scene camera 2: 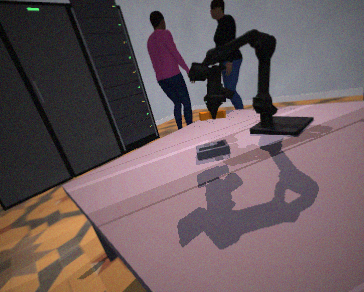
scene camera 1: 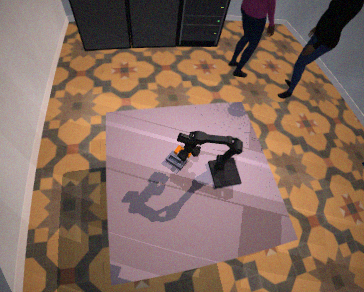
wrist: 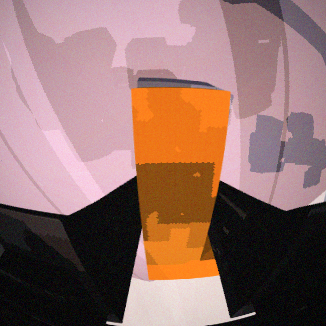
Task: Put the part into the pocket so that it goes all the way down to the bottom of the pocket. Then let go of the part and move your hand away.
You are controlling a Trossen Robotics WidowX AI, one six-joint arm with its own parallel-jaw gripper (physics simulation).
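Seen in the pictures: gripper, fingertip midpoint: (scene camera 2: 213, 119) (scene camera 1: 183, 153) (wrist: 171, 180); arm's base, link origin: (scene camera 2: 266, 125) (scene camera 1: 218, 166).
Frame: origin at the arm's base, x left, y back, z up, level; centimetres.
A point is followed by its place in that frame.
Observation:
The orange part (scene camera 1: 178, 149) @(x -16.0, y -29.3, z 16.7 cm) (scene camera 2: 205, 116) @(x -14.3, y -31.4, z 15.3 cm) (wrist: 175, 125) @(x -11.0, y -22.7, z 15.0 cm) is an oblong block, held up in the air between the fingers. My gripper (scene camera 1: 183, 157) @(x -14.3, y -25.8, z 12.5 cm) (scene camera 2: 214, 117) @(x -14.3, y -25.8, z 12.5 cm) (wrist: 171, 180) @(x -14.3, y -25.8, z 12.5 cm) is shut on it and points down. The grey block with the pocket (scene camera 1: 175, 160) @(x -16.3, y -29.8, z -1.7 cm) (scene camera 2: 213, 150) @(x -13.1, y -32.8, z 0.6 cm) stands on the table. In the second scene view a wide gap shows between the part and the grey block below it. In the wrist view the part hides nearly all of the grey block (wrist: 172, 83) @(x -10.6, y -24.8, z 1.2 cm); a thin strip shows past the part's far end. The pocket's inside is hidden there.
The arm's black base (scene camera 1: 225, 173) @(x 7.0, y 2.6, z -0.4 cm) (scene camera 2: 282, 125) @(x 7.2, y -0.7, z -0.5 cm) stands on the pink table (scene camera 1: 145, 250) @(x 36.3, y -70.3, z -2.3 cm) (scene camera 2: 150, 240) @(x -7.5, y -78.3, z -2.4 cm), to the right of the grey block. Shadows of the arm fall across the table. Dark cabinets (scene camera 1: 105, 25) (scene camera 2: 40, 90) and two people stand beyond the table.

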